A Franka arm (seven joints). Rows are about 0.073 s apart.
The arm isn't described. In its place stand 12 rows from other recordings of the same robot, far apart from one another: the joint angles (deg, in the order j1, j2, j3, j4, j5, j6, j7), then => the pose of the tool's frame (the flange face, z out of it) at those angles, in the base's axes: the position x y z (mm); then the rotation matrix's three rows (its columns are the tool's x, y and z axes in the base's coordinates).
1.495 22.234 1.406 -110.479 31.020 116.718 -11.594 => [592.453, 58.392, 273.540], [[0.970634, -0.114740, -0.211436], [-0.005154, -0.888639, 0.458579], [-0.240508, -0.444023, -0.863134]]
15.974 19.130 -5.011 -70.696 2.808 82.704 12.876 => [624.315, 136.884, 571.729], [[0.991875, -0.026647, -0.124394], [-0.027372, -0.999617, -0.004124], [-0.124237, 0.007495, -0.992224]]
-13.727 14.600 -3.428 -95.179 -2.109 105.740 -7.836 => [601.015, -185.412, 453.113], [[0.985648, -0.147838, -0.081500], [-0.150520, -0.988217, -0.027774], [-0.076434, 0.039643, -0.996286]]
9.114 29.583 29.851 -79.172 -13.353 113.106 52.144 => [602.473, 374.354, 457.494], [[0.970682, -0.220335, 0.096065], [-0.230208, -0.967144, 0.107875], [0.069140, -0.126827, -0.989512]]
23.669 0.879 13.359 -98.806 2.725 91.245 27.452 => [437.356, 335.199, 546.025], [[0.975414, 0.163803, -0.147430], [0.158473, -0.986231, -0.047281], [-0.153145, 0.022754, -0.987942]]
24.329 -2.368 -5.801 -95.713 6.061 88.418 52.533 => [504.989, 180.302, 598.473], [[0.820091, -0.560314, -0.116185], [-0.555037, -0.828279, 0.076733], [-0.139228, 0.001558, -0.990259]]
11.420 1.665 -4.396 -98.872 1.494 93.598 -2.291 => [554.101, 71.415, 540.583], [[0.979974, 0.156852, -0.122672], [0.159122, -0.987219, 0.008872], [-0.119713, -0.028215, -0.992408]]
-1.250 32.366 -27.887 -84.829 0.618 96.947 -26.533 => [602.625, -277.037, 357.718], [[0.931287, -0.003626, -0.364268], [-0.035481, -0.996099, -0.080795], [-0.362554, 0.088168, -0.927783]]
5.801 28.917 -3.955 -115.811 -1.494 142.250 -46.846 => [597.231, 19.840, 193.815], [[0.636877, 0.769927, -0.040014], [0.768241, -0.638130, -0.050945], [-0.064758, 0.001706, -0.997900]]
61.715 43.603 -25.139 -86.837 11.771 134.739 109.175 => [543.893, 478.568, 257.097], [[0.287008, -0.937052, 0.198897], [-0.954924, -0.296304, -0.018009], [0.075810, -0.184762, -0.979855]]
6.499 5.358 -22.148 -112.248 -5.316 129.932 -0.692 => [576.786, -158.676, 453.549], [[0.959139, -0.213792, 0.185325], [-0.185019, -0.969482, -0.160850], [0.214057, 0.119989, -0.969424]]
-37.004 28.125 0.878 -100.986 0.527 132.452 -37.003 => [537.354, -393.129, 292.920], [[0.998446, 0.006623, 0.055338], [0.007916, -0.999700, -0.023193], [0.055168, 0.023595, -0.998198]]
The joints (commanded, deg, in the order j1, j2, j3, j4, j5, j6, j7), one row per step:
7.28 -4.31 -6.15 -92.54 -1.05 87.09 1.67
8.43 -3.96 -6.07 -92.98 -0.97 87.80 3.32
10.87 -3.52 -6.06 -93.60 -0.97 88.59 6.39
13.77 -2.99 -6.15 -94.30 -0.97 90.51 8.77
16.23 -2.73 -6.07 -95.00 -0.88 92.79 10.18
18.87 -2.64 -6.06 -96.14 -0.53 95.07 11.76
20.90 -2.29 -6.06 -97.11 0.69 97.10 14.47
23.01 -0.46 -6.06 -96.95 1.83 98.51 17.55
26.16 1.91 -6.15 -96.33 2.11 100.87 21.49
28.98 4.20 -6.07 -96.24 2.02 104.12 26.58
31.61 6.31 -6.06 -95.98 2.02 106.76 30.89
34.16 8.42 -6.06 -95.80 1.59 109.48 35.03
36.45 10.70 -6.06 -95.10 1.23 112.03 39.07
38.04 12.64 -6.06 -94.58 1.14 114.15 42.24
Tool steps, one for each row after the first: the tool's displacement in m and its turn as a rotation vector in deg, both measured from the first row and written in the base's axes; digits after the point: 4 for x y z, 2 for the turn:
0.0028 0.0118 -0.0057 0.00 0.06 -0.41
0.0050 0.0350 -0.0137 -0.14 0.29 -1.01
0.0082 0.0621 -0.0215 -0.15 -0.44 -0.56
0.0096 0.0870 -0.0262 0.12 -1.75 0.59
0.0083 0.1132 -0.0330 0.71 -2.72 1.66
0.0075 0.1353 -0.0412 2.08 -3.11 0.85
0.0116 0.1606 -0.0553 2.98 -2.54 -0.30
0.0156 0.1955 -0.0697 3.28 -2.98 -1.28
0.0183 0.2291 -0.0869 3.50 -3.91 -3.52
0.0181 0.2600 -0.1022 3.81 -4.56 -5.24
0.0165 0.2898 -0.1185 3.85 -5.39 -6.73
0.0152 0.3181 -0.1329 4.13 -6.36 -8.35
0.0144 0.3390 -0.1461 4.52 -6.96 -9.87

